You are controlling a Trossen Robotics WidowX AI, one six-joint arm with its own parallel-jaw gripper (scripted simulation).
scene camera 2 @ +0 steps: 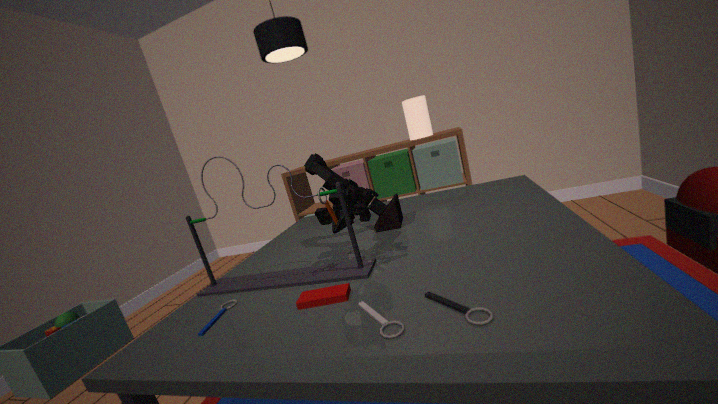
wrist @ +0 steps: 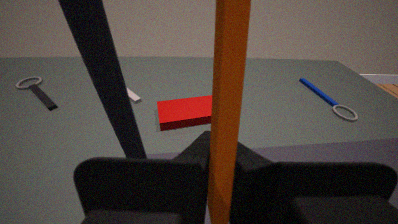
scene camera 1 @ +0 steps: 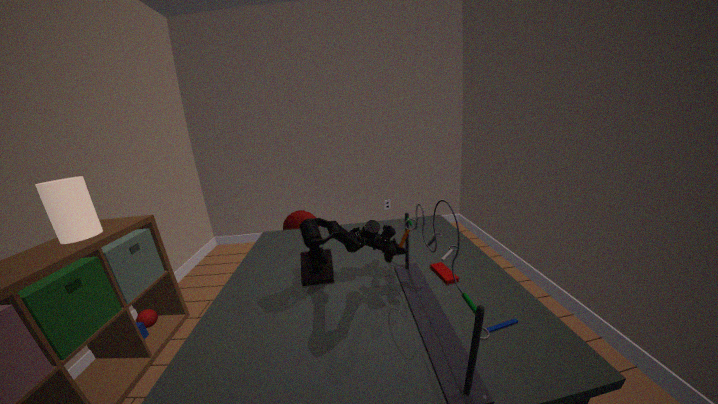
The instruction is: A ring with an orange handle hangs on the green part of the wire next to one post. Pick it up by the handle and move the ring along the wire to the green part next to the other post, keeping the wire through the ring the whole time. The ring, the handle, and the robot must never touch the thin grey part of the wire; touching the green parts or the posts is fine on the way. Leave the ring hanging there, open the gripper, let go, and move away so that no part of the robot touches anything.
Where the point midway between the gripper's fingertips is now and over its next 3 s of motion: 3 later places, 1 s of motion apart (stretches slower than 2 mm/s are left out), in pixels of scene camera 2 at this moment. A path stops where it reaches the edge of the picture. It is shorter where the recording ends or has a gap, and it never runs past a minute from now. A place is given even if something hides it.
The gripper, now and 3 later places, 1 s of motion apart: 334,232; 336,233; 340,223; 345,213
